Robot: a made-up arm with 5 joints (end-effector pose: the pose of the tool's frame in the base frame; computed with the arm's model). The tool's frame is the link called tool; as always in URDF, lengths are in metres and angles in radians.
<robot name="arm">
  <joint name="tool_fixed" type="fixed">
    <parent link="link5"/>
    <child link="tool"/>
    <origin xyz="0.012 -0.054 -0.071" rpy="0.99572 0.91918 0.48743"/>
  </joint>
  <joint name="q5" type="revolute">
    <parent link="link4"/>
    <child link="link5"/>
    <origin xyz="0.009 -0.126 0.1"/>
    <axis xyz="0 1 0"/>
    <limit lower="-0.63" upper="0.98" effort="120" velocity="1.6"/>
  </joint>
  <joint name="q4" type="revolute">
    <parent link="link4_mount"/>
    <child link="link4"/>
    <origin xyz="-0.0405 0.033 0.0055"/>
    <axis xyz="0 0 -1"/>
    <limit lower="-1.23" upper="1.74" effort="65" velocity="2.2"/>
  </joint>
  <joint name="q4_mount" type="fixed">
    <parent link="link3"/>
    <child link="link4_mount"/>
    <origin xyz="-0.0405 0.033 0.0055"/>
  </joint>
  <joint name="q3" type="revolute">
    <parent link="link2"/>
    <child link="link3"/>
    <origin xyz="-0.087 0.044 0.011"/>
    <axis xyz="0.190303 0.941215 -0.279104"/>
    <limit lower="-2.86" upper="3.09" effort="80" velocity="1.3"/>
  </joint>
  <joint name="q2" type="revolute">
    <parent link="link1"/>
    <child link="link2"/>
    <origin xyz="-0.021 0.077 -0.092"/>
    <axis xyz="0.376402 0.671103 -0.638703"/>
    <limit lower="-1.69" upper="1.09" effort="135" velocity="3.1"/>
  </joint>
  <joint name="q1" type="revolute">
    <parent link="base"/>
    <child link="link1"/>
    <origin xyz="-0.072 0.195 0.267"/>
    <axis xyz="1 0 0"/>
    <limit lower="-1.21" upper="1.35" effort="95" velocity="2.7"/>
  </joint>
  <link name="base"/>
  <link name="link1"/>
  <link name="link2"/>
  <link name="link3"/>
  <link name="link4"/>
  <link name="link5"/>
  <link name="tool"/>
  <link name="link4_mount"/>
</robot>
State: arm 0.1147 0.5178 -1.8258 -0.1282 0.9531
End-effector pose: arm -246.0 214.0 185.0 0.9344 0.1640 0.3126 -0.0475
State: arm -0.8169 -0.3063 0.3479 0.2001 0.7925
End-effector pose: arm -319.1 170.1 254.7 0.6015 0.0686 0.6161 -0.5040
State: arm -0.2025 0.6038 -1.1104 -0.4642 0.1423
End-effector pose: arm -172.9 253.0 261.1 0.9358 0.0238 0.3439 0.0743
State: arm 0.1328 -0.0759 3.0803 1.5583 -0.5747
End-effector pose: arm 63.3 219.2 189.0 0.1105 0.4322 -0.6926 0.5668
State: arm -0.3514 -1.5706 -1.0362 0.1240 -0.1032
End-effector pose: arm -87.1 81.9 224.5 0.6021 -0.3319 -0.1881 0.7014
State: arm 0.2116 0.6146 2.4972 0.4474 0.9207
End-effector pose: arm -44.9 147.0 249.2 0.8452 -0.0195 -0.4672 0.2589
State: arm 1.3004 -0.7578 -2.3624 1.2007 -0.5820
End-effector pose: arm 28.4 317.4 184.9 0.0121 -0.4546 0.8773 -0.1536
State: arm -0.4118 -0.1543 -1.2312 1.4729 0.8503
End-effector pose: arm -313.2 116.2 -68.3 0.7789 0.5824 0.2298 0.0353
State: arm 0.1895 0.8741 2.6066 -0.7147 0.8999
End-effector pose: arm -209.2 270.1 252.7 0.8354 -0.3514 -0.3520 -0.2338
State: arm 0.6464 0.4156 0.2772 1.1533 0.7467
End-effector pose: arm -336.0 278.8 495.5 0.0782 -0.6340 -0.6548 0.4040
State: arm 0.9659 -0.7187 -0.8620 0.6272 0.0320
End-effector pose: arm -201.8 291.5 64.0 0.6963 0.6550 -0.1827 0.2297
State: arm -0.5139 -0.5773 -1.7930 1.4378 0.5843
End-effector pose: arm -56.6 7.5 -13.5 0.8127 0.3282 0.1087 0.4690
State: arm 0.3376 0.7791 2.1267 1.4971 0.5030
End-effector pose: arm 101.6 196.4 303.9 0.5376 0.2196 -0.5362 0.6125
